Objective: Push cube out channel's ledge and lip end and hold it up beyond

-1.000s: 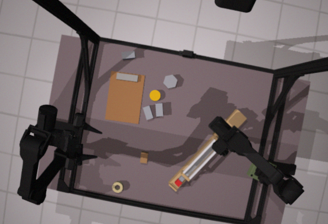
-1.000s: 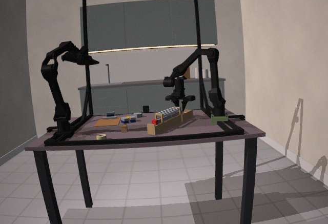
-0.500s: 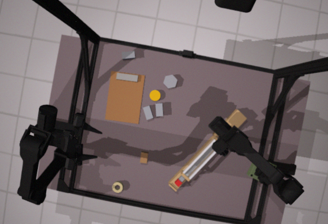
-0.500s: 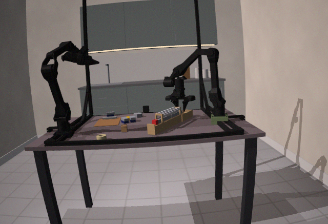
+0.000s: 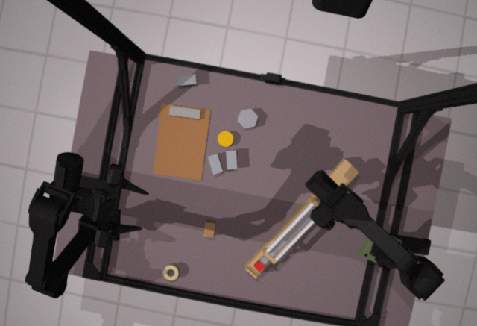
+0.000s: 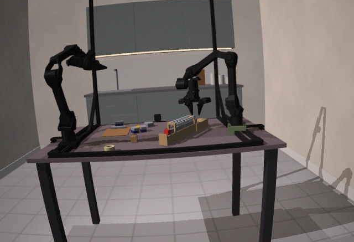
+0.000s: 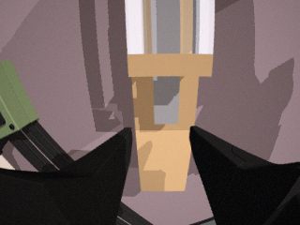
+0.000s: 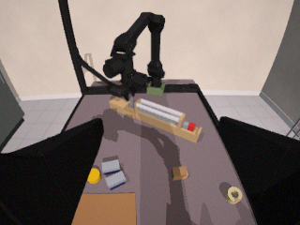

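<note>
Right now my left hand is 120 mm short of the tan channel, 100 mm to the left of it and 60 mm above it. From my left hand the other things lie so: yellow disc (150 mm behind, 330 mm to the right, 110 mm below); then small tan block (140 mm ahead, 360 mm to the right, 100 mm below); then grey hexagon (220 mm behind, 270 mm to the right, 110 mm below).
</note>
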